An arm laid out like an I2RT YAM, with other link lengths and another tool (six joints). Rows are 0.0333 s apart.
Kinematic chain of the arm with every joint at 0, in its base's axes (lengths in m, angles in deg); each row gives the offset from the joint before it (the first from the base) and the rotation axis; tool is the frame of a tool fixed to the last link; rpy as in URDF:
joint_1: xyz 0 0 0.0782 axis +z
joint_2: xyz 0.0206 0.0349 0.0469 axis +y
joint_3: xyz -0.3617 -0.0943 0 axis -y
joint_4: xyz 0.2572 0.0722 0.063 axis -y
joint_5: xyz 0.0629 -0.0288 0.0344 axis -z
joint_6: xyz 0.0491 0 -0.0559 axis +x
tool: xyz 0.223 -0.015 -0.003 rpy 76.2 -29.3 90
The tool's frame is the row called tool.
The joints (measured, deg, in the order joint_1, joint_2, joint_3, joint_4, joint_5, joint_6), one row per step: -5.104, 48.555, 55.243, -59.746, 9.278, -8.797; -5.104, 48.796, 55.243, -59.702, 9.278, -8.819; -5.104, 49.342, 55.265, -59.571, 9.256, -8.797; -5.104, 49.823, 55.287, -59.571, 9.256, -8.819; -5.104, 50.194, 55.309, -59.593, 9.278, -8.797; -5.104, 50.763, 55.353, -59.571, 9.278, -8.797; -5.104, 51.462, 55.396, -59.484, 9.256, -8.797; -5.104, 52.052, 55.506, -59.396, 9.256, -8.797
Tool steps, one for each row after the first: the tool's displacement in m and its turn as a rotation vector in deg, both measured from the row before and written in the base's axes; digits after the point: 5 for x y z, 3 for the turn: 0.00058, -0.00005, -0.00065, 0.005, 0.201, 0.017; 0.00154, -0.00003, -0.00126, 0.065, 0.385, -0.004; 0.00079, -0.00007, -0.00144, 0.028, 0.462, 0.018; 0.00048, -0.00015, -0.00113, 0.028, 0.366, -0.030; 0.00107, -0.00010, -0.00152, 0.045, 0.501, 0.000; 0.00158, -0.00004, -0.00181, 0.069, 0.565, 0.013; 0.00164, -0.00015, -0.00095, 0.035, 0.390, 0.000
